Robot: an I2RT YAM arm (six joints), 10 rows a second.
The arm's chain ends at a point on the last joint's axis. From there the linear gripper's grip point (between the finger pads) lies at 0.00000 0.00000 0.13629 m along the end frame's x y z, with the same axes.
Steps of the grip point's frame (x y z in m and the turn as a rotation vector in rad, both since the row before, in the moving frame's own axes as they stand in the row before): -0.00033, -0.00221, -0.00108, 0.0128, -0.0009, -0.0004; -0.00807, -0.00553, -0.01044, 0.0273, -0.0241, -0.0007; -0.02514, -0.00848, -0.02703, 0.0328, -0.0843, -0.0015; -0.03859, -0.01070, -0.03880, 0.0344, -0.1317, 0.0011; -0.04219, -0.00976, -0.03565, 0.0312, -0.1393, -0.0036; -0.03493, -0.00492, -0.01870, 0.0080, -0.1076, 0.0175; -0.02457, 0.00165, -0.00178, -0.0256, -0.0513, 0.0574; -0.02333, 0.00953, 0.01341, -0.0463, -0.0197, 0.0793
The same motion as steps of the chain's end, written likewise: -0.00021, -0.00047, -0.00107, 0.0128, -0.0009, -0.0004; -0.00478, -0.00181, -0.01035, 0.0273, -0.0241, -0.0007; -0.01366, -0.00402, -0.02647, 0.0328, -0.0843, -0.0015; -0.02070, -0.00602, -0.03754, 0.0344, -0.1317, 0.0011; -0.02326, -0.00556, -0.03426, 0.0312, -0.1393, -0.0036; -0.02030, -0.00370, -0.01791, 0.0080, -0.1076, 0.0175; -0.01749, -0.00163, -0.00156, -0.0256, -0.0513, 0.0574; -0.02040, 0.00334, 0.01358, -0.0463, -0.0197, 0.0793
